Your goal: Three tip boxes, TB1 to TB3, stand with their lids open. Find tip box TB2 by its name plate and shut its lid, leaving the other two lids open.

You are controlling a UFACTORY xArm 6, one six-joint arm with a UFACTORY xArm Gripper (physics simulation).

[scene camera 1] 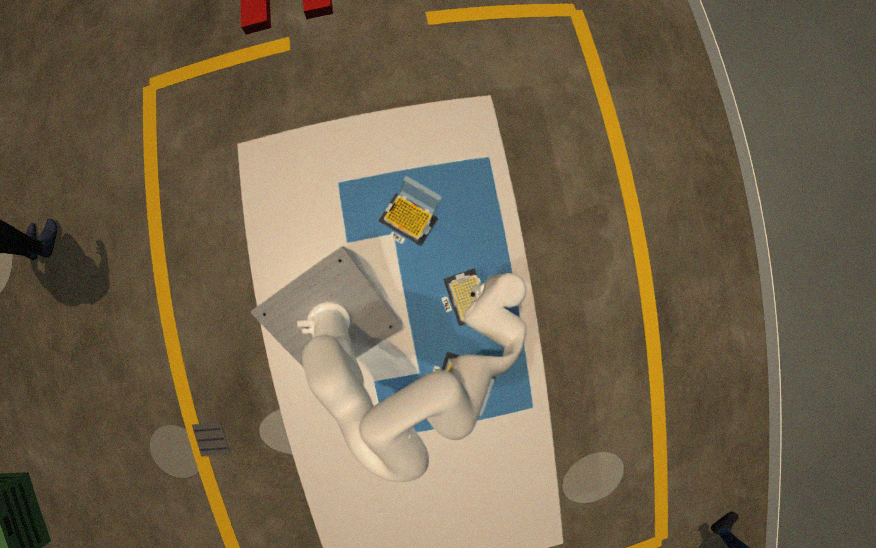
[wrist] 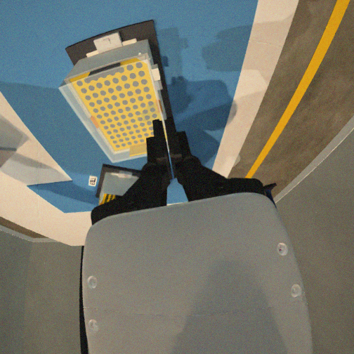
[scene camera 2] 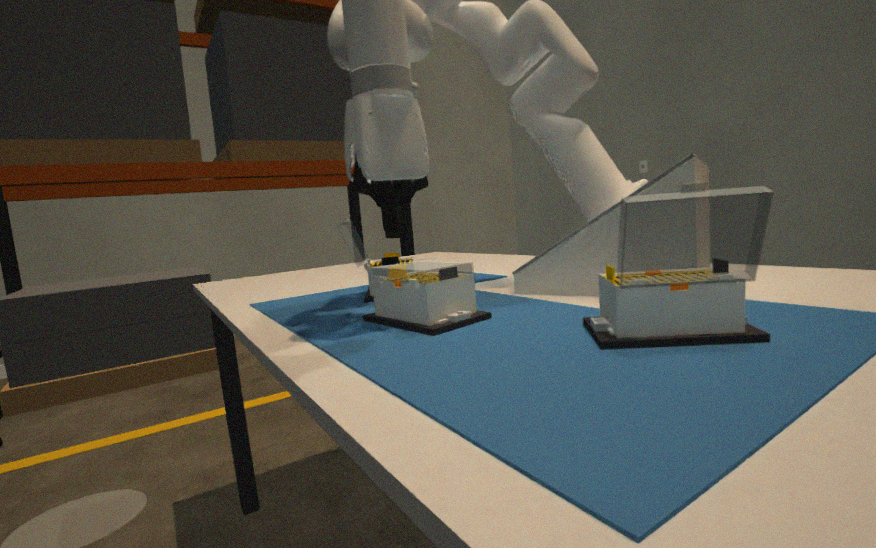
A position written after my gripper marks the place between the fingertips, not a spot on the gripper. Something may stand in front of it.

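My gripper (scene camera 2: 397,237) is there for me to see, and so is a tip box TB2 (wrist: 138,38).
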